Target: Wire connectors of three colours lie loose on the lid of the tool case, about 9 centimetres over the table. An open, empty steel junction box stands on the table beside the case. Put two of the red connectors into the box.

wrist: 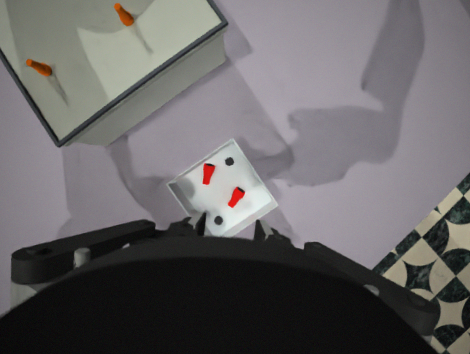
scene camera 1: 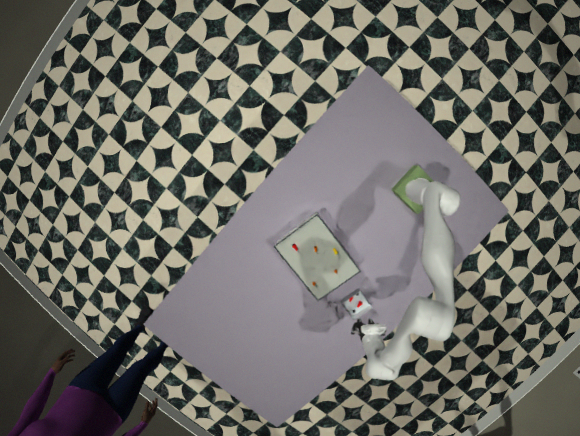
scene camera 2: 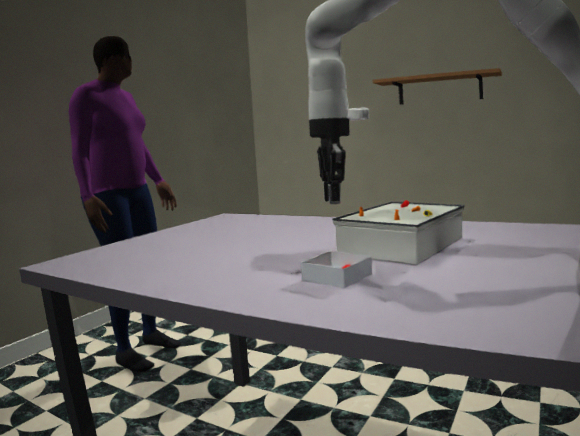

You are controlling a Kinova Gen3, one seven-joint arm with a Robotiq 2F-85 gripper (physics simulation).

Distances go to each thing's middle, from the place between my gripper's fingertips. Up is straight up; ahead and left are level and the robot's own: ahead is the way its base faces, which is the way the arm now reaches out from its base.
Labels:
Now: the junction box [scene camera 2: 326, 269] 140 mm below my hand and 20 mm to the right of it. Round my hand: tool case [scene camera 1: 309, 266] 300 mm to the right, 110 mm below, 50 mm behind.

